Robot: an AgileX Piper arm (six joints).
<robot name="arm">
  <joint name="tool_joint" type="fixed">
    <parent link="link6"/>
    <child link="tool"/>
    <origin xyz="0 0 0" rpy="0 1.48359 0"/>
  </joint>
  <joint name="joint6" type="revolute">
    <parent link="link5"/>
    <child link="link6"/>
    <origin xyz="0.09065 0 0.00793" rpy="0 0 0"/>
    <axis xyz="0.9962 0 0.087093"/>
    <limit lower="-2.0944" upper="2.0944"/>
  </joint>
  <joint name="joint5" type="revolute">
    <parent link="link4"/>
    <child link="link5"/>
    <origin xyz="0 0 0" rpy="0 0 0"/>
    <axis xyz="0 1 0"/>
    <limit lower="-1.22" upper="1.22"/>
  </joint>
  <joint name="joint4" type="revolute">
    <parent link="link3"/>
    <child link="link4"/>
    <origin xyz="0.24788 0 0.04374" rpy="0 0 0"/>
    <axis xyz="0.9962 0 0.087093"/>
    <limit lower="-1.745" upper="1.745"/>
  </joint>
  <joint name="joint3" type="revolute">
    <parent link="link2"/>
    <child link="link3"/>
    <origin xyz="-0.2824 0 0.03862" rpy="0 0 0"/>
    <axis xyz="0 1 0"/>
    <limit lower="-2.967" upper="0"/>
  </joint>
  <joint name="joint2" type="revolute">
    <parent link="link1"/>
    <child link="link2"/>
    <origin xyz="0 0 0" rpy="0 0 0"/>
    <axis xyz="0 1 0"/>
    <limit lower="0" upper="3.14"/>
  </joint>
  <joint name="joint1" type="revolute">
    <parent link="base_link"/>
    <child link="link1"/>
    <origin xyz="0 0 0.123" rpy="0 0 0"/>
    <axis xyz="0 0 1"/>
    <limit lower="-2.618" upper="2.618"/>
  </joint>
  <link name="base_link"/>
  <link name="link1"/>
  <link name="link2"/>
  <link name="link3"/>
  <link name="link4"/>
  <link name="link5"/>
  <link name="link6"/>
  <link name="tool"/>
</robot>
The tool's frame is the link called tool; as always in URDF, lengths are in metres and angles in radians.
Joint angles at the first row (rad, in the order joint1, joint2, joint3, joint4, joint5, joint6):
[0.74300, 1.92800, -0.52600, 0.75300, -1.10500, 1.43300]
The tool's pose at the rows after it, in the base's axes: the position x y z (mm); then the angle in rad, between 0 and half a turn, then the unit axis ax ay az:
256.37 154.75 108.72 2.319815 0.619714 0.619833 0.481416
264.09 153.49 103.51 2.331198 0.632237 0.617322 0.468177
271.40 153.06 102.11 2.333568 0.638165 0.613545 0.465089
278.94 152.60 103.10 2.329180 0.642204 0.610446 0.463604
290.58 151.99 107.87 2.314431 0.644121 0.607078 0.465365
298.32 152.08 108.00 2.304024 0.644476 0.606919 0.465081
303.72 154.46 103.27 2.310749 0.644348 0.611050 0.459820
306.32 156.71 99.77 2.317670 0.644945 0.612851 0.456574
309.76 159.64 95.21 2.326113 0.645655 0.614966 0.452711
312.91 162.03 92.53 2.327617 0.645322 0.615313 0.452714
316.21 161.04 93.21 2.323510 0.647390 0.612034 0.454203
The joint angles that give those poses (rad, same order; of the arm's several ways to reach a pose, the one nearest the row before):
[0.72600, 1.94699, -0.55398, 0.74900, -1.07400, 1.43300]
[0.70301, 1.96901, -0.58100, 0.75201, -1.04100, 1.43300]
[0.68401, 1.98201, -0.60599, 0.74801, -1.02401, 1.43101]
[0.66599, 1.98800, -0.63201, 0.74799, -1.00799, 1.41800]
[0.64000, 1.98901, -0.67200, 0.74700, -0.98801, 1.38801]
[0.62501, 2.00201, -0.70000, 0.74400, -0.98101, 1.37201]
[0.61899, 2.02600, -0.72499, 0.73898, -0.96601, 1.36702]
[0.61902, 2.04201, -0.74000, 0.73902, -0.95701, 1.36700]
[0.61902, 2.06302, -0.76000, 0.73901, -0.94602, 1.36701]
[0.61899, 2.07902, -0.77701, 0.73798, -0.94401, 1.36701]
[0.61098, 2.08198, -0.78700, 0.73699, -0.94298, 1.36599]

